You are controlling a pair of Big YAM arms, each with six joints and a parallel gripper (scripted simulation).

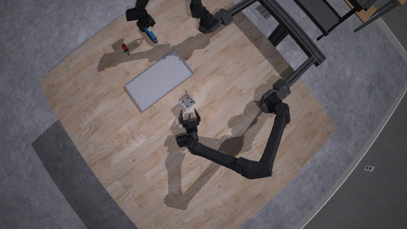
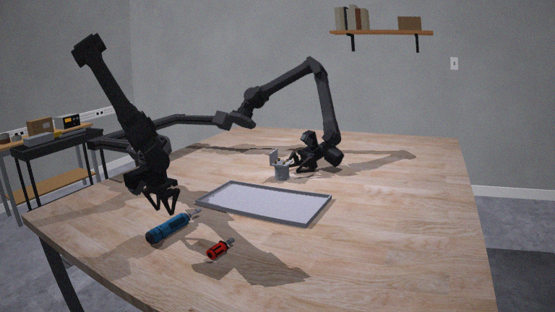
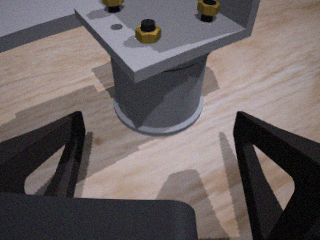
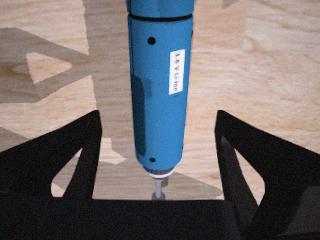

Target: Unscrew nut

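My left hand is 20 mm past the joint module and 40 mm to the left of it. Also, from my left hand: shallow grey tray 30 mm ahead, 280 mm to the right, 20 mm below; then grey bracket plate 20 mm behind, 40 mm to the right, 40 mm above; then nut 10 mm behind, 20 mm to the right, 40 mm above.
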